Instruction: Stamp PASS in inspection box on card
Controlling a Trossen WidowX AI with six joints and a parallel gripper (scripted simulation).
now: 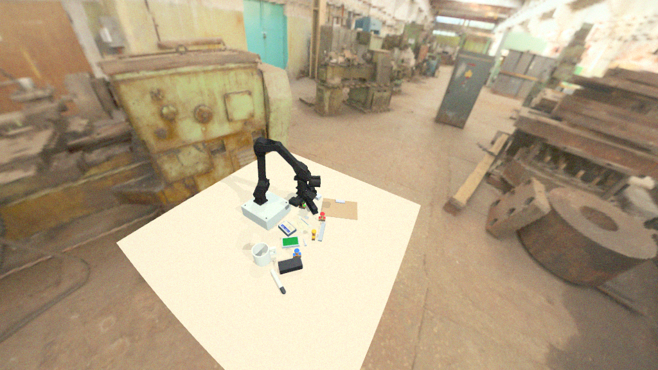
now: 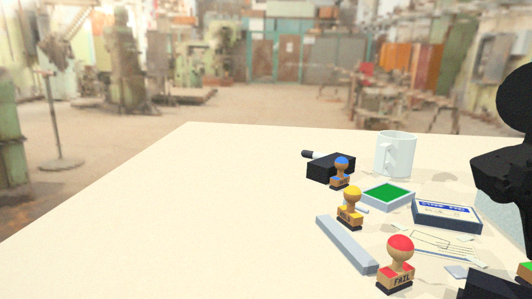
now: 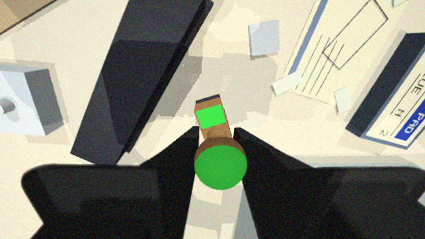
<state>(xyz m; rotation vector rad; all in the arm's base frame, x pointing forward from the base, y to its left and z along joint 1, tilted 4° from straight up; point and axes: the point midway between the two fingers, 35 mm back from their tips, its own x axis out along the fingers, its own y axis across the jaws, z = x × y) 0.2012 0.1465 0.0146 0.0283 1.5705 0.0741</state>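
Right now my gripper tip is 100 mm short of the green ink pad, 230 mm to the left of it and 40 mm above it. From my gripper tip the other things lie so: card 70 mm ahead, 100 mm to the right, 40 mm below; then red FAIL stamp 150 mm ahead, 20 mm below; then PASS stamp right at my gripper tip.
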